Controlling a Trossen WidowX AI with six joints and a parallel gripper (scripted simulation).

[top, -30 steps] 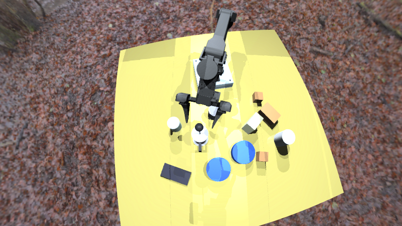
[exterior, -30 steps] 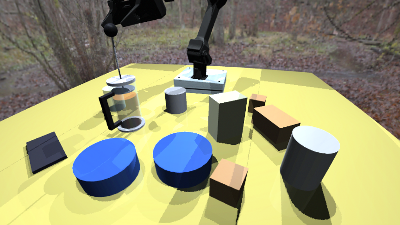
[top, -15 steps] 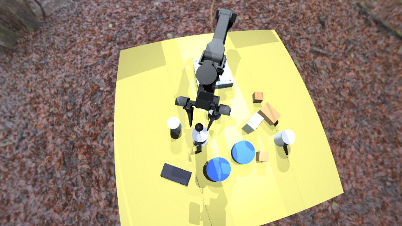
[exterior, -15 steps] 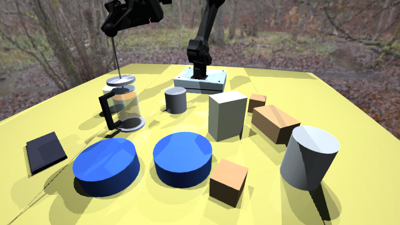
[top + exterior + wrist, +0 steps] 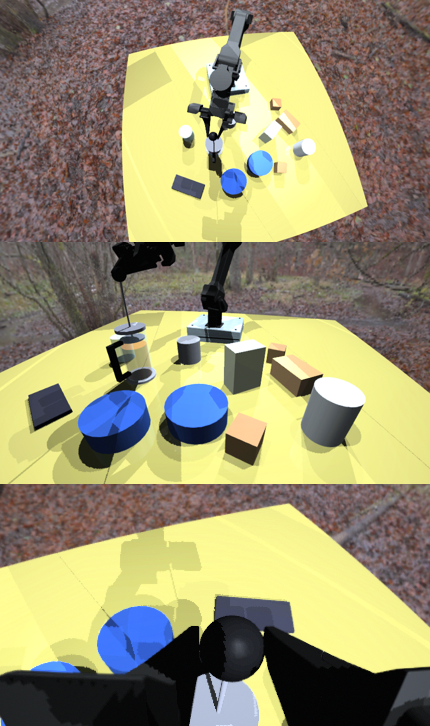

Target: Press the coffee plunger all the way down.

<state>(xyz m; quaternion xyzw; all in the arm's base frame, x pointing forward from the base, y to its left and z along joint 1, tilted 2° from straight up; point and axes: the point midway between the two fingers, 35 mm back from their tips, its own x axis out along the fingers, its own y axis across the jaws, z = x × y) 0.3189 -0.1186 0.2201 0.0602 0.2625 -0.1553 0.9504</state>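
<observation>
Right now the coffee press is 14 cm below my gripper tip and 1 cm ahead of it. Also, from my gripper tip: dark flat slab 26 cm below, 17 cm ahead, 15 cm to the right.
</observation>
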